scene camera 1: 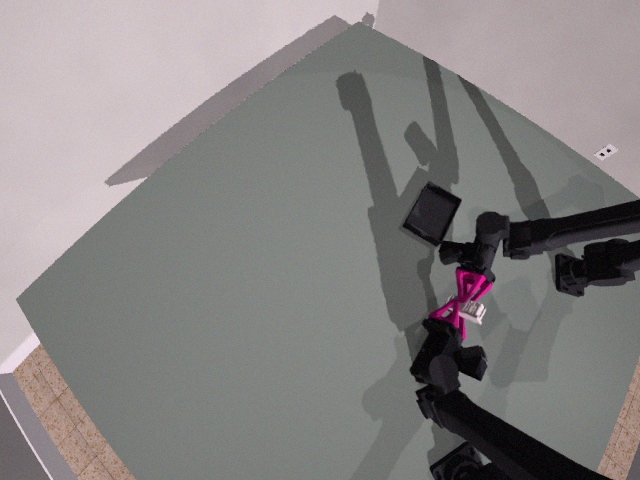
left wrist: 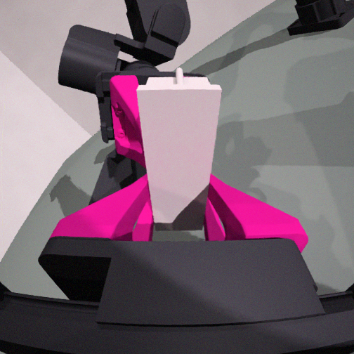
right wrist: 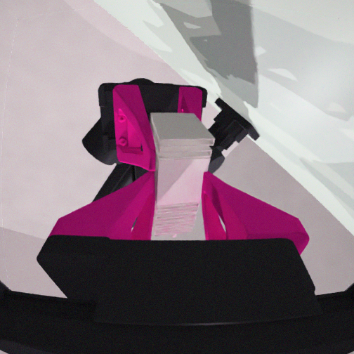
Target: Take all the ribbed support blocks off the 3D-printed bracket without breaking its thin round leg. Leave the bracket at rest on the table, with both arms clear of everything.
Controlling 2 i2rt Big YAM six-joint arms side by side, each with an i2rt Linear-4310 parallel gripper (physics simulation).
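Observation:
The white bracket (left wrist: 179,145) shows a smooth face in the left wrist view, with its thin round leg (left wrist: 179,76) upright at the far end. My left gripper (left wrist: 178,178) (scene camera 1: 456,305) is shut on the bracket. My right gripper (right wrist: 177,177) (scene camera 1: 462,299) is shut on a ribbed support block (right wrist: 176,217), whose fine ribs show between the fingers. More stacked layers (right wrist: 184,149) show at the far end of the white part. In scene camera 1 the white parts (scene camera 1: 473,311) stick out to the right of the meeting fingertips, above the table. Where block and bracket join is hidden.
A black open tray (scene camera 1: 432,212) lies on the green table (scene camera 1: 232,268), above and left of my right gripper. Both arms come in from the right side. Arm shadows cross the table. A black mount (scene camera 1: 568,274) stands at the right.

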